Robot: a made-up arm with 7 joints. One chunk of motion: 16 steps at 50 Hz.
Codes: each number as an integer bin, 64 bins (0 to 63) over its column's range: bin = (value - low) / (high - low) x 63, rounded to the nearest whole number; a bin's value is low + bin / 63 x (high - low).
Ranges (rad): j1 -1.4..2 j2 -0.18..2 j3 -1.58..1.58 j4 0..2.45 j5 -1.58..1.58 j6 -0.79..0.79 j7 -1.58..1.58
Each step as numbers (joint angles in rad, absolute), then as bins.
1 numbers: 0.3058 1.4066 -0.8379 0.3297 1.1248 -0.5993 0.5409
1 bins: 32 46 15 8 54 8 42
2 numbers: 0.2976 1.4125 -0.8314 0.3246 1.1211 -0.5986 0.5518
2 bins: 31 46 15 8 54 8 43
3 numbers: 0.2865 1.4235 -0.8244 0.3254 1.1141 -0.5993 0.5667
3 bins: 31 46 15 8 54 8 43
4 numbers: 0.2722 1.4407 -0.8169 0.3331 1.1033 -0.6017 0.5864
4 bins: 31 47 15 9 53 8 43
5 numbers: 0.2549 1.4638 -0.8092 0.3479 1.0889 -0.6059 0.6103
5 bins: 31 48 15 9 53 7 44
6 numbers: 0.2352 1.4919 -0.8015 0.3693 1.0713 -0.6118 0.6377
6 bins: 30 48 16 9 53 7 44
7 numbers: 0.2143 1.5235 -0.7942 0.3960 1.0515 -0.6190 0.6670
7 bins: 30 49 16 10 52 7 45
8 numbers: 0.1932 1.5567 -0.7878 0.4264 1.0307 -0.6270 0.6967
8 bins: 30 50 16 11 52 6 45
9 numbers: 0.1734 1.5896 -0.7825 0.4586 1.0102 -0.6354 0.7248
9 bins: 29 51 16 12 52 6 46
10 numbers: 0.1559 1.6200 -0.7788 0.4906 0.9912 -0.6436 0.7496
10 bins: 29 52 16 13 51 6 46
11 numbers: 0.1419 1.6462 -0.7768 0.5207 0.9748 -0.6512 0.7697
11 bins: 29 53 16 13 51 6 47
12 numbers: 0.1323 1.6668 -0.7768 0.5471 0.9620 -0.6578 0.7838
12 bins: 28 53 16 14 51 5 47
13 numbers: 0.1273 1.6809 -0.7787 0.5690 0.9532 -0.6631 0.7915
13 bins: 28 54 16 15 51 5 47
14 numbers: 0.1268 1.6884 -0.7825 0.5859 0.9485 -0.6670 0.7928
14 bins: 28 54 16 15 50 5 47
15 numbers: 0.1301 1.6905 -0.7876 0.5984 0.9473 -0.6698 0.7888
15 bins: 28 54 16 15 50 5 47
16 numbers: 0.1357 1.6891 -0.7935 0.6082 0.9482 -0.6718 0.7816
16 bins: 28 54 16 16 50 5 47
